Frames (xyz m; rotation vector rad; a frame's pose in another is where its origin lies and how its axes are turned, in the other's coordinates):
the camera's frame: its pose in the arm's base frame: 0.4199 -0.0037 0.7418 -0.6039 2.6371 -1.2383
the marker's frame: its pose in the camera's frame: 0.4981 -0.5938 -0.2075 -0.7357 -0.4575 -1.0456
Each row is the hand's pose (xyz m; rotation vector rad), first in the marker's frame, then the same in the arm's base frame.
Working: the marker's frame: its pose in the arm's base frame: 0.0754 -0.4119 1.3406 2.1761 -2.2152 0.0610

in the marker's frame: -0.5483 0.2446 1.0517 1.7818 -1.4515 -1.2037
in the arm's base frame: -0.1572 0.0842 0.2606 -1.1235 -0.2618 -0.1939
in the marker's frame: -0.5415 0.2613 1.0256 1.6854 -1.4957 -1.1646
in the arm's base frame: -0.1741 0.0791 0.2869 -1.1527 -0.2056 -0.1188
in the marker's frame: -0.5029 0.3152 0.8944 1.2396 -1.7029 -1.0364
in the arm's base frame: -0.2289 0.0484 0.4198 -1.2492 -0.0151 0.2593
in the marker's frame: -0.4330 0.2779 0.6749 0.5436 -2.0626 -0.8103
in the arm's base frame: -0.1933 -0.0104 0.6428 -1.1967 0.1799 0.9243
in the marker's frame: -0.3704 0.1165 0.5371 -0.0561 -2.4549 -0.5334
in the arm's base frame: -0.0333 -0.0684 0.7843 -0.8638 0.2194 1.5145
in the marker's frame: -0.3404 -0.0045 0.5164 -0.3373 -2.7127 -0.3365
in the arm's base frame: 0.0871 -0.0994 0.8069 -0.5499 0.1690 1.7650
